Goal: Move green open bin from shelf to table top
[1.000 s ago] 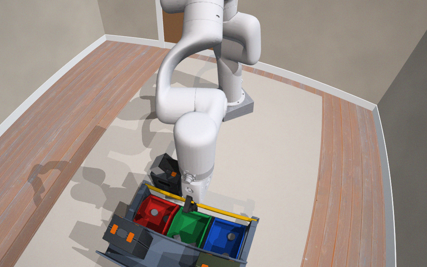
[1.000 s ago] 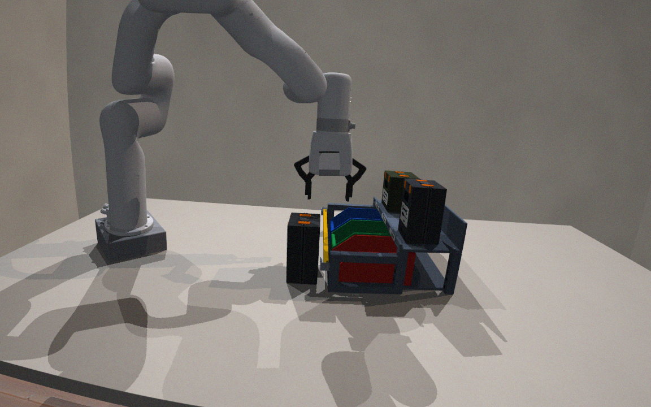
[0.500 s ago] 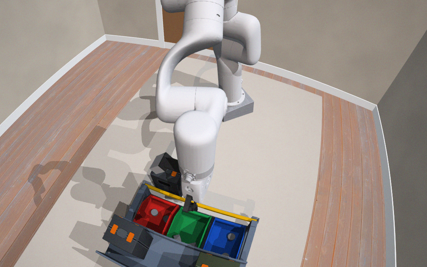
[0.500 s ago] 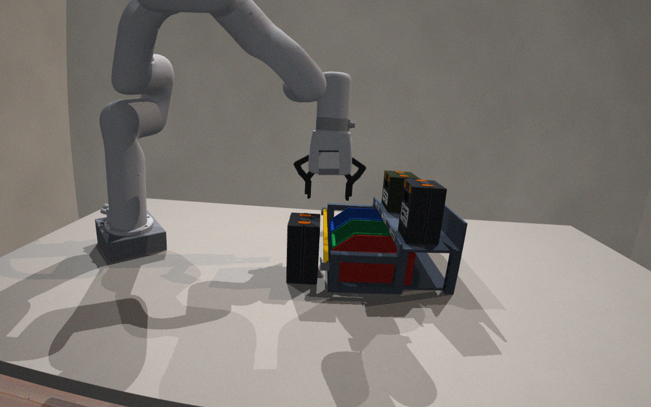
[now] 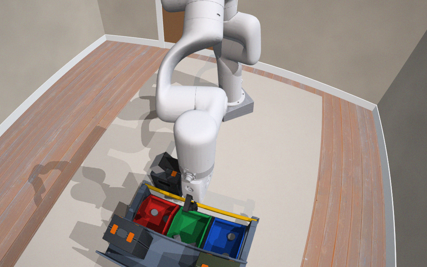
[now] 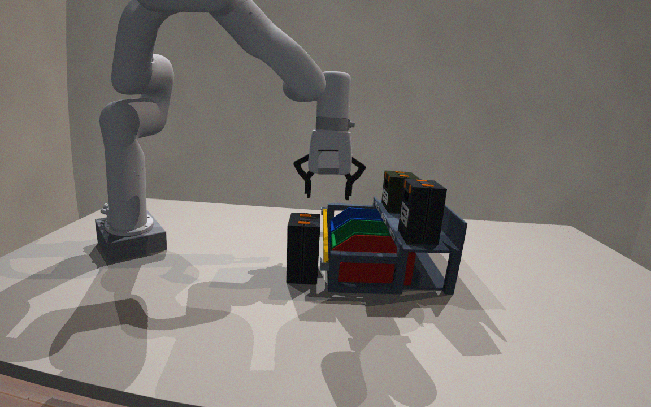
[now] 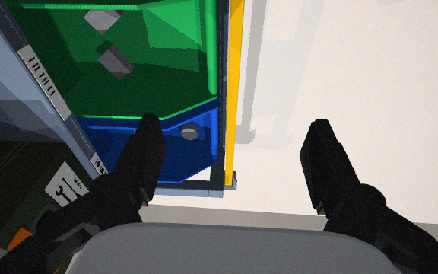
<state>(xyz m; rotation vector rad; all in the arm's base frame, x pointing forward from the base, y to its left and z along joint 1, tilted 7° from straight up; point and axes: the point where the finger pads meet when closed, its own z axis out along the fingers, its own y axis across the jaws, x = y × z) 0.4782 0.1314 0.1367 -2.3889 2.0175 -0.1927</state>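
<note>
My hand is 100 mm above the yellow bar. The rest, counted from my hand: green bin (100 mm ahead, 20 mm to the left, 120 mm below); red bin (120 mm ahead, 90 mm to the right, 120 mm below); black case (30 mm behind, 120 mm to the right, 90 mm below).
</note>
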